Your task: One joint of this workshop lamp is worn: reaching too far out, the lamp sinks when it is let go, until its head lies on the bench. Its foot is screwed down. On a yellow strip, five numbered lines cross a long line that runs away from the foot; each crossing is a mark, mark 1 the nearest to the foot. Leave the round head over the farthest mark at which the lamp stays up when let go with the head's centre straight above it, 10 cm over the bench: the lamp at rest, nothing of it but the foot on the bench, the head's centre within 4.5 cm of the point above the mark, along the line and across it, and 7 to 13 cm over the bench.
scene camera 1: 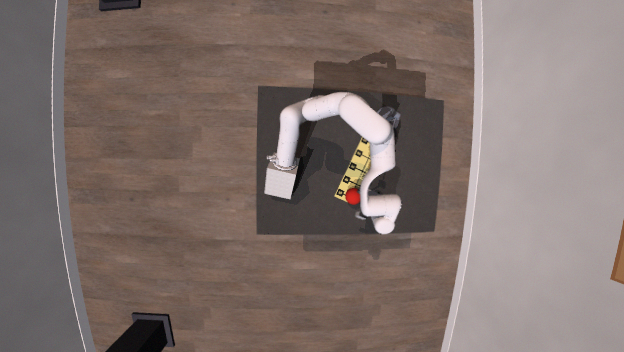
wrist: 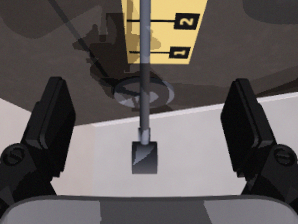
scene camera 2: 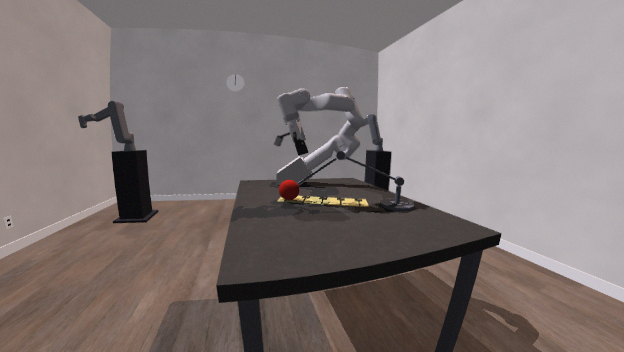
I see my gripper [wrist: 148,96] and a yellow strip [scene camera 1: 360,163].
